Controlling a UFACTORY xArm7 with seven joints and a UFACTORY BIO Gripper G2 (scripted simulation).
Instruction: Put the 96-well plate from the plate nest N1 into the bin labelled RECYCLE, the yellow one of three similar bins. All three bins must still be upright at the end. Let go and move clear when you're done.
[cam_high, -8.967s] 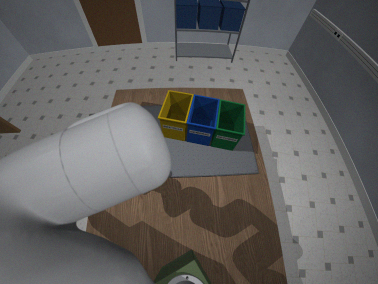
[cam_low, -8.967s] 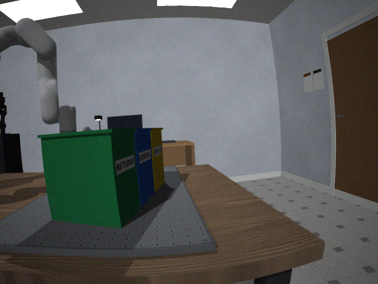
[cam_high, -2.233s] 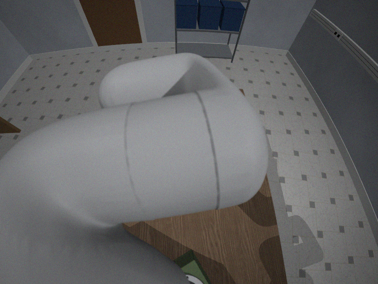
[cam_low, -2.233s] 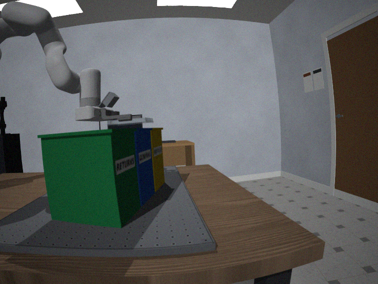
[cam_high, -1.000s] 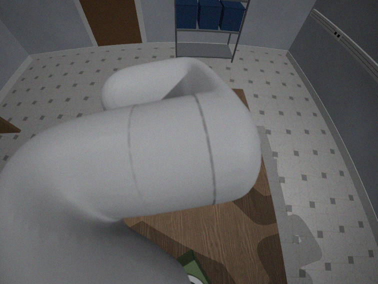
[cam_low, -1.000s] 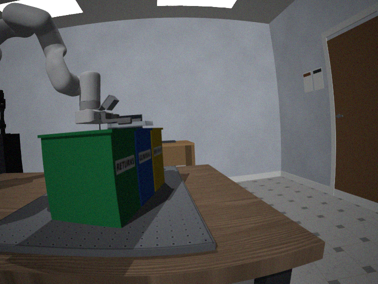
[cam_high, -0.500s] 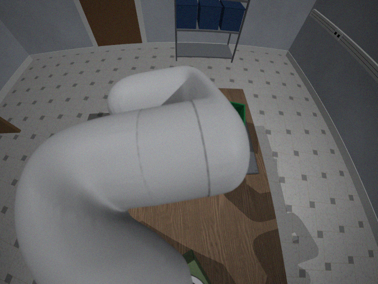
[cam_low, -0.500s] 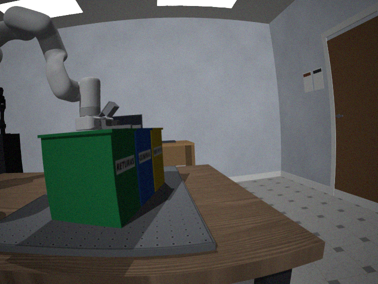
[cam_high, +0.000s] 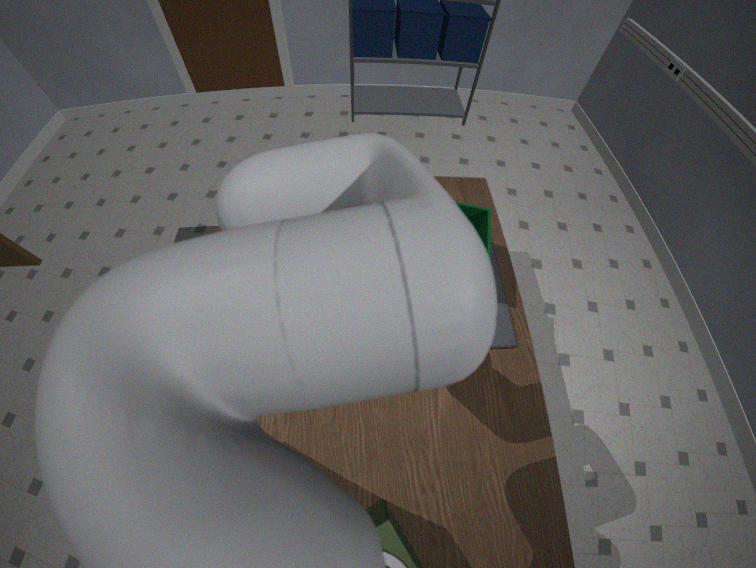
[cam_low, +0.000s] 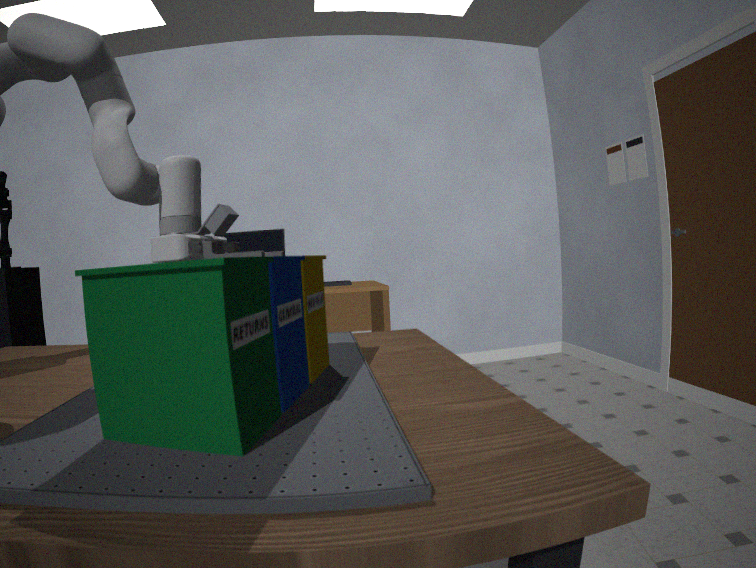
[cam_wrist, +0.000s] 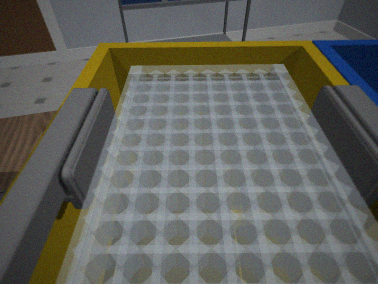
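Now: hand 10 mm above the clear 96-well plate. From my hand the other things lie so: blue bin 130 mm to the right, 90 mm below, 10 mm behind; green returns bin 260 mm to the right, 90 mm below, 30 mm behind; yellow recycle bin 90 mm below.
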